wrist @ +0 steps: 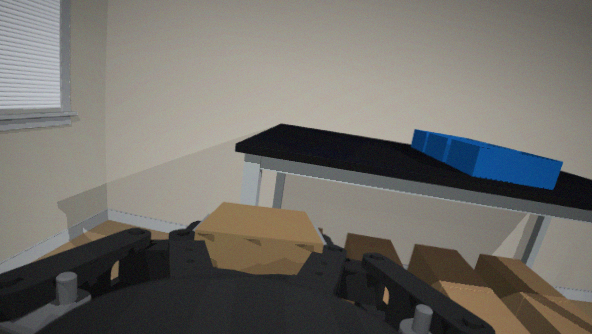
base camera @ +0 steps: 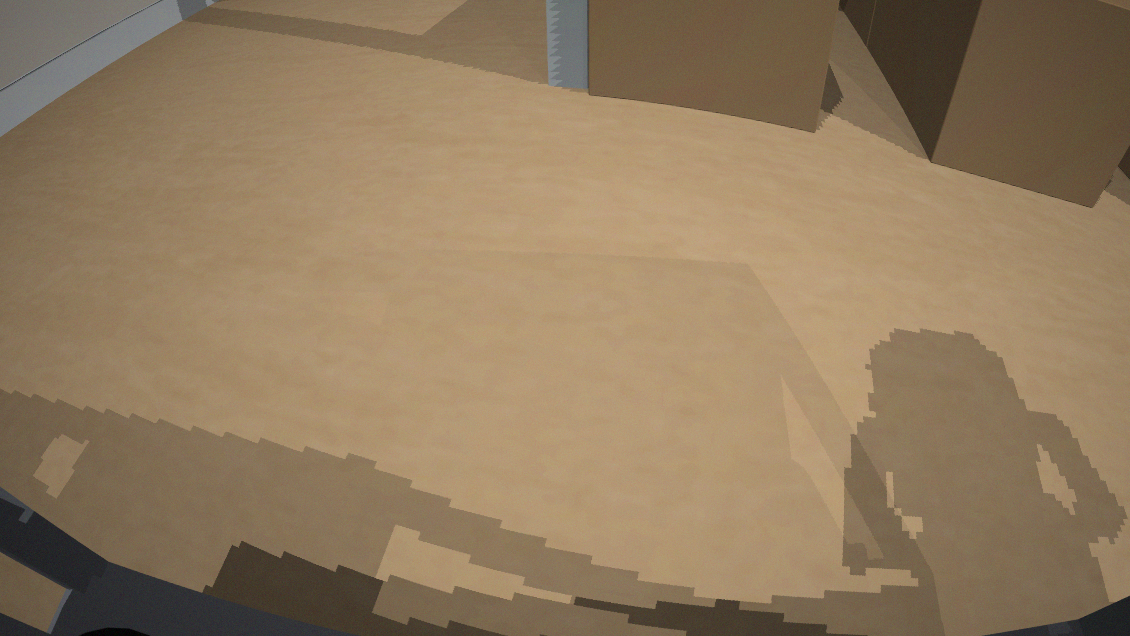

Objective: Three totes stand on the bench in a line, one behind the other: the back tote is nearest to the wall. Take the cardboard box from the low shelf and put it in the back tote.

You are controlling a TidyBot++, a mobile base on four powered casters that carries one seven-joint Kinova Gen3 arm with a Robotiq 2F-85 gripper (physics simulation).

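Places are measured from the arm's base along level axes (x left, y back, z up), in metres.
Where they show: gripper, fingertip midpoint: (wrist: 261, 235).
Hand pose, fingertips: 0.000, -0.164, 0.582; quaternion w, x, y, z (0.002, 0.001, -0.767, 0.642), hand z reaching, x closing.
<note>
After its pixels a point has its place, as x, y, z.
My gripper (wrist: 261, 235) @[0.000, -0.164, 0.582] is shut on the cardboard box (wrist: 262, 223) @[-0.001, -0.130, 0.607], which sits between the fingertips in the lower middle of the wrist view. The black-topped bench (wrist: 330, 150) @[-0.196, -0.923, 0.518] stands beyond and to the right of the held box, against the wall. Blue totes stand on it in a line: the front tote (wrist: 515, 167) @[-0.794, -0.784, 0.571] shows its broad side, the middle tote (wrist: 436, 145) @[-0.702, -1.119, 0.574] is partly hidden behind it, and a narrow strip of the back tote (wrist: 419, 140) @[-0.737, -1.336, 0.568] shows behind that. The tote insides are hidden from this low angle. The low shelf does not show in either view.
Large brown cartons (base camera: 711, 63) @[-0.115, -0.787, -0.327] (base camera: 1020, 110) @[-0.523, -0.723, -0.287] (wrist: 372, 245) @[-0.685, -1.477, -0.126] stand on the floor under and in front of the bench. A grey bench leg (base camera: 573, 47) @[0.051, -0.833, -0.335] (wrist: 251, 180) @[0.054, -0.834, 0.404] is at its left end. A window (wrist: 30, 55) @[1.279, -1.408, 0.725] is at the far left. The arm's shadow falls on the floor at right.
</note>
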